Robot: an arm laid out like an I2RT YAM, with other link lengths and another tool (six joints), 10 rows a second.
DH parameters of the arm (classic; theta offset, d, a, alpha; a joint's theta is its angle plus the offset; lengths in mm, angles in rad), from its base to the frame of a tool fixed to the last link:
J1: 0 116 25 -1.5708
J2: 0 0 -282.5 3.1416
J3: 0.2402 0 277.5 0
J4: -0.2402 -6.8 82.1 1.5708
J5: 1.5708 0.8 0 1.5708
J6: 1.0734 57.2 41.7 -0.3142
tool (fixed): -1.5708 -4.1 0 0
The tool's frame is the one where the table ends.
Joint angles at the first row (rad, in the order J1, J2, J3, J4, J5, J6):
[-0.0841 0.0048 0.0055 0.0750 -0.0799 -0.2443]
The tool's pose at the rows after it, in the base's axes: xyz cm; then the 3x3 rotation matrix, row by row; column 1 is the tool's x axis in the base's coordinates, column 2 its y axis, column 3 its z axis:
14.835, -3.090, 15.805; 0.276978, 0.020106, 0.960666; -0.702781, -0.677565, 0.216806; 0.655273, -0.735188, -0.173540
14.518, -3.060, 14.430; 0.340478, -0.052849, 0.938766; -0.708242, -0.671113, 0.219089; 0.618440, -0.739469, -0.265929
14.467, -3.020, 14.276; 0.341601, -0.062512, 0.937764; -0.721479, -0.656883, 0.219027; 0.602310, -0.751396, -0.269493
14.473, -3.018, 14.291; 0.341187, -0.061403, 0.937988; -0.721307, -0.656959, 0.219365; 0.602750, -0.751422, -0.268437
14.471, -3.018, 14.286; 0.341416, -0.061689, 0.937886; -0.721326, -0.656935, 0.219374; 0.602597, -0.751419, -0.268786
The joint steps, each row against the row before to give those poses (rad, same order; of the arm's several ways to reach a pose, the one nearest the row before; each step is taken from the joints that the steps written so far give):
[0.0000 -0.0001 0.0000 -0.0382 0.0068 0.0003]
[0.0000 0.0001 -0.0004 -0.0991 -0.0003 0.0004]
[0.0004 0.0000 0.0004 -0.0088 0.0046 0.0183]
[0.0000 0.0000 0.0000 0.0012 -0.0004 0.0000]
[0.0000 0.0000 0.0000 -0.0005 0.0000 0.0000]

